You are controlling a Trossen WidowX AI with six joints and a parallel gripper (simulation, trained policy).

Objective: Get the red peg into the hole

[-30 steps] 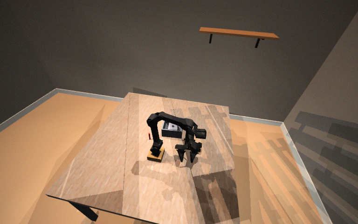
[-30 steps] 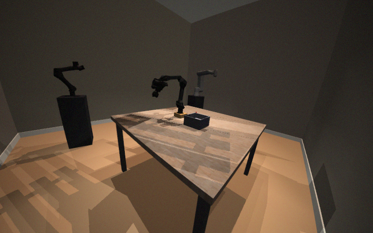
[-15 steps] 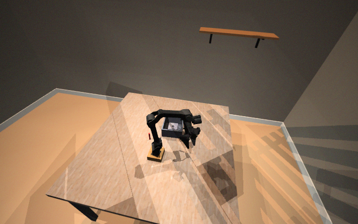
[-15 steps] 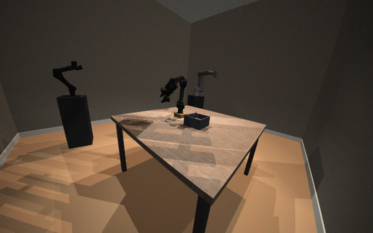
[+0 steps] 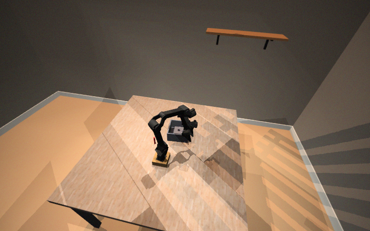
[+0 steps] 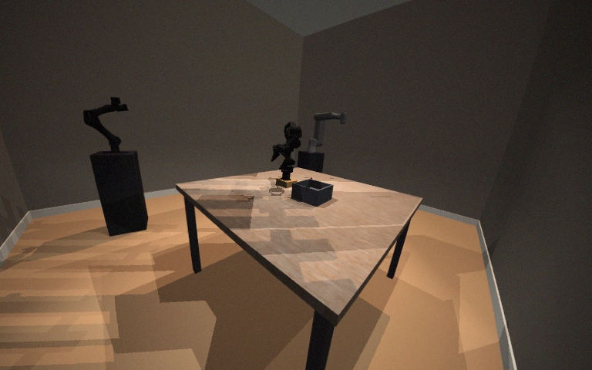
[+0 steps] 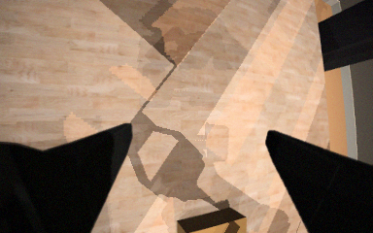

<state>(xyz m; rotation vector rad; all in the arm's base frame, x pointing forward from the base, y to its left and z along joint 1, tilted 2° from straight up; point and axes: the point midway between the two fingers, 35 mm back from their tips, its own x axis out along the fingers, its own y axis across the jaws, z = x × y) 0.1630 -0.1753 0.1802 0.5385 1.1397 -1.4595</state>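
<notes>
My gripper tip is 30 mm past the red peg, 330 mm to the right of it and 150 mm above it. Round my gripper tip: dark box 170 mm ahead, 180 mm to the left, 170 mm below.
</notes>
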